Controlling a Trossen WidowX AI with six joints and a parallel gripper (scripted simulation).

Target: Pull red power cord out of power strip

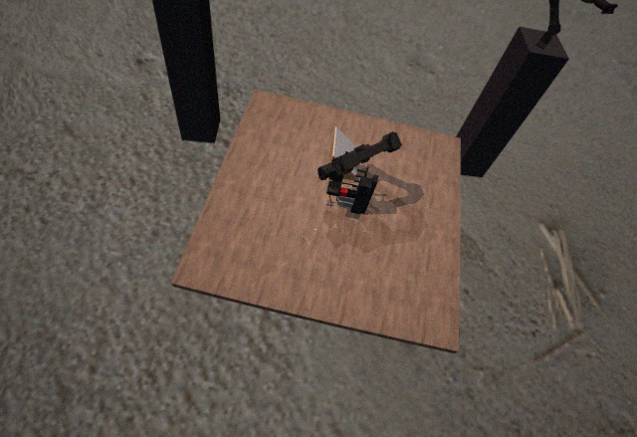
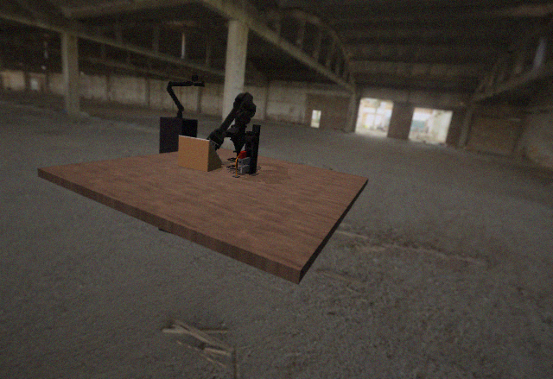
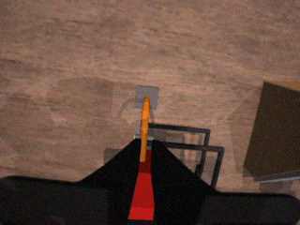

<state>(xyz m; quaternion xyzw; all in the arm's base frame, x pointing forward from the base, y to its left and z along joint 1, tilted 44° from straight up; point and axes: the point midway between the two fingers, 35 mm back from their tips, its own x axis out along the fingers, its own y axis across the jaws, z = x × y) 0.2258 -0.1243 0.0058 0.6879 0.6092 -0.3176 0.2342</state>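
Now: gripper tip 1 cm short of the red plug and 6 cm to the right of it.
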